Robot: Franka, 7 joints.
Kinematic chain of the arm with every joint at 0, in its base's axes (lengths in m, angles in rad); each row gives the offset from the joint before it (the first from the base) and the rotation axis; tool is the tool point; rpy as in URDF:
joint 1: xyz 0 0 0.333 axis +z
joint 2: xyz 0 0 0 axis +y
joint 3: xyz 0 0 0.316 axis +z
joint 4: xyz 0.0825 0 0 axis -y
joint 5: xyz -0.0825 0 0.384 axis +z
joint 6: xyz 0 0 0 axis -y
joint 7: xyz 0.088 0 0 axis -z
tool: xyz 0 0 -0.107 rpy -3.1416 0 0
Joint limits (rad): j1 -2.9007..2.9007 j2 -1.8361..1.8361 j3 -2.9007..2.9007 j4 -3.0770..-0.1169 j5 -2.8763..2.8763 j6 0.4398..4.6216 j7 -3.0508..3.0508
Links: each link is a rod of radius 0.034 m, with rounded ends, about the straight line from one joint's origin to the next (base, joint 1, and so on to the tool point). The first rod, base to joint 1, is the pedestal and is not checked.
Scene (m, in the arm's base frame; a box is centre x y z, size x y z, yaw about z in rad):
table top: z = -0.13
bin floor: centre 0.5 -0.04 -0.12 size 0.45 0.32 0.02 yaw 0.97
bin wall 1: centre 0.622 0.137 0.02 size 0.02 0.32 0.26 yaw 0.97
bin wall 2: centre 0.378 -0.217 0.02 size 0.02 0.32 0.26 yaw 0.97
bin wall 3: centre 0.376 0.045 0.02 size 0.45 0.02 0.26 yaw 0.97
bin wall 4: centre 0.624 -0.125 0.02 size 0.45 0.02 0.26 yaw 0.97
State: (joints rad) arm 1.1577 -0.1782 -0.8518 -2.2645 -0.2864 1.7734 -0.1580
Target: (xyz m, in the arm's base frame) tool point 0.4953 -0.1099 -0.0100
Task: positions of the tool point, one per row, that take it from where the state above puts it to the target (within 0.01 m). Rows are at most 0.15 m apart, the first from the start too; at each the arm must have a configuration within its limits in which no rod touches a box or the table.
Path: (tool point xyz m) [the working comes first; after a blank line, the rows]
Joints at the target: 0.5194 1.1106 -0.6045 -1.9134 -0.2877 2.1610 -0.1580
Straight joint move there: clear.

1: 0.4842 0.0905 0.3380
2: 0.5172 0.0586 0.2731
3: 0.5357 0.0132 0.1905
4: 0.5311 -0.0448 0.0941
5: 0.4953 -0.1099 -0.0100

